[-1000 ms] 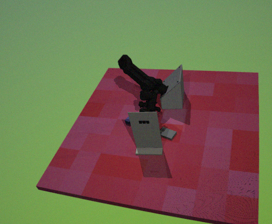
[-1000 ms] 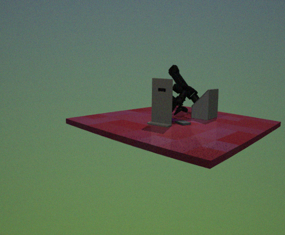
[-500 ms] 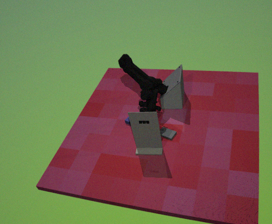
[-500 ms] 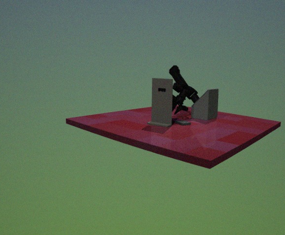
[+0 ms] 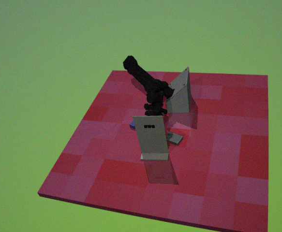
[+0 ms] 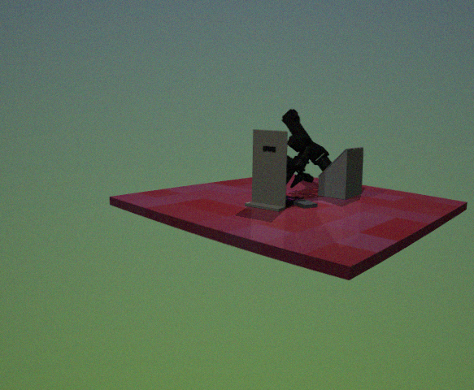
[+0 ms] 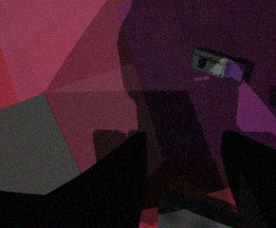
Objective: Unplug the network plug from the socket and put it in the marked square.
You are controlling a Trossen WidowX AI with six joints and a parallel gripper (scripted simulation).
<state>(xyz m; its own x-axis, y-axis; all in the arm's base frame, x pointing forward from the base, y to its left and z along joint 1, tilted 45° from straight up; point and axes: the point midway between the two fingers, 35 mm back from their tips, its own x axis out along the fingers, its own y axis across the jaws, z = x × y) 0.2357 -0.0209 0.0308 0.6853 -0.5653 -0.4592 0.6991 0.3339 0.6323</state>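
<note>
My gripper tip is 5 cm above the purple network plug and 2 cm to the left of it. The rest, counted from my gripper tip: purple marked square: 6 cm below, 2 cm to the right; then grey upright panel: 19 cm ahead, 9 cm above, 7 cm to the left; then flat grey slab: 14 cm to the left, 5 cm below, 4 cm ahead.
</note>
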